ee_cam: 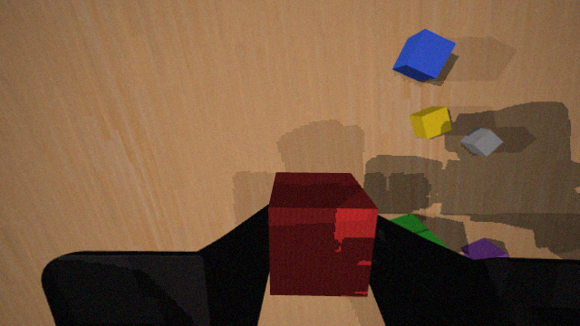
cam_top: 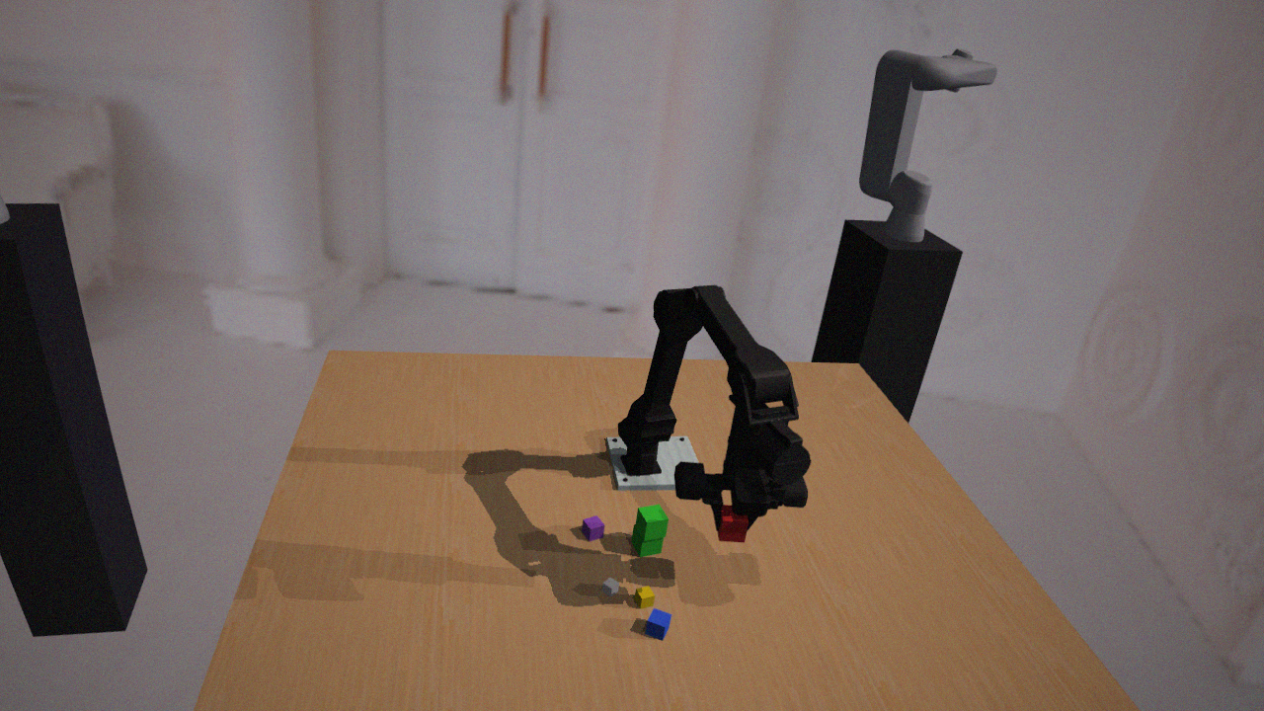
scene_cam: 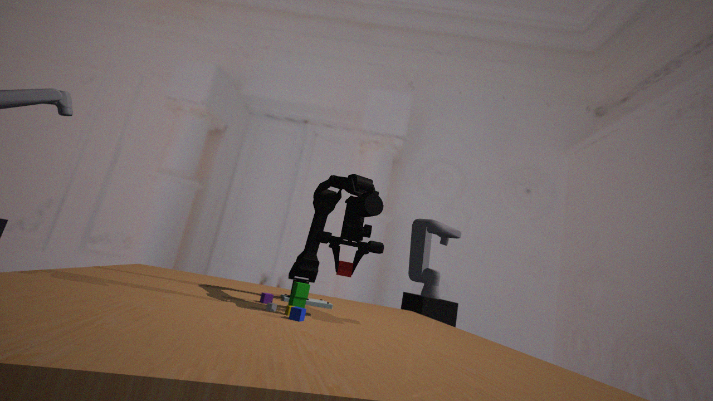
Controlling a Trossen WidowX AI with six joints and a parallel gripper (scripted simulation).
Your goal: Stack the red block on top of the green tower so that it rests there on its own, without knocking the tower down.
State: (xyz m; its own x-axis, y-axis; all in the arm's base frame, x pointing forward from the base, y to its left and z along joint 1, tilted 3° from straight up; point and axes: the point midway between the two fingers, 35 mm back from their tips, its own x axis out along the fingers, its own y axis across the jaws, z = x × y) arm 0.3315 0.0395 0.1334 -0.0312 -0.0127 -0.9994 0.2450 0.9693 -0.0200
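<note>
Now: gripper tip 110 mm past the green block, 80 mm to the left of it and 70 mm above it. From my gripper tip the other things lie so: blue block (120 mm to the right, 110 mm below, 60 mm ahead); then red block (10 mm above); then yellow block (120 mm to the right, 110 mm below, 10 mm ahead).
</note>
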